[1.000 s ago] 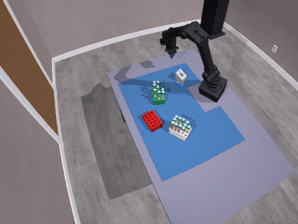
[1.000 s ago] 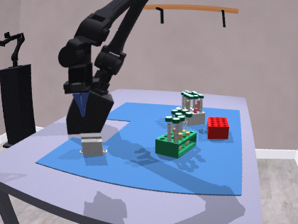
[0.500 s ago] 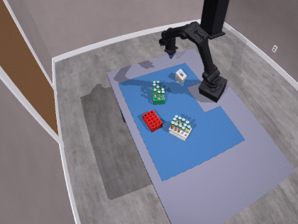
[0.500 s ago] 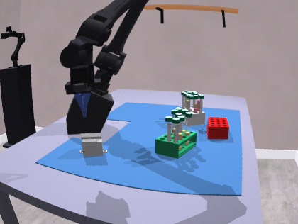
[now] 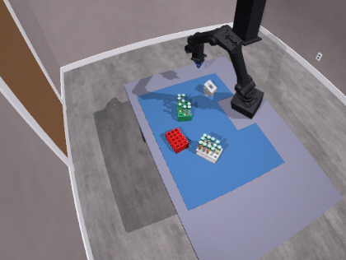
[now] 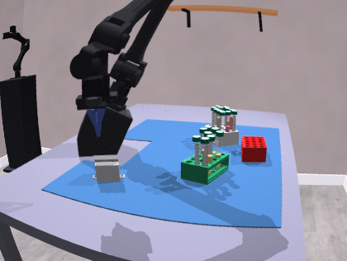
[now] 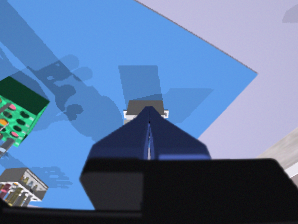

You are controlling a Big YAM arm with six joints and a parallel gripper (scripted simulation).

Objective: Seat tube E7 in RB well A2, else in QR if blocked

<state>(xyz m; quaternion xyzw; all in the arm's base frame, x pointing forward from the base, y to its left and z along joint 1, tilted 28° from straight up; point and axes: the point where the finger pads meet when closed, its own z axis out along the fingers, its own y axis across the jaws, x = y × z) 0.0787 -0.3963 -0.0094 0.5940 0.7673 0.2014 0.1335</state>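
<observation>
Right now the grey done button box is 140 mm below my hand, 120 mm to the left of it and 40 mm behind it. Round my hand: green rack ra (240 mm ahead, 180 mm to the left, 140 mm below); then red rack QR (400 mm ahead, 350 mm to the left, 140 mm below); then white rack RB (510 mm to the left, 290 mm ahead, 140 mm below).
</observation>
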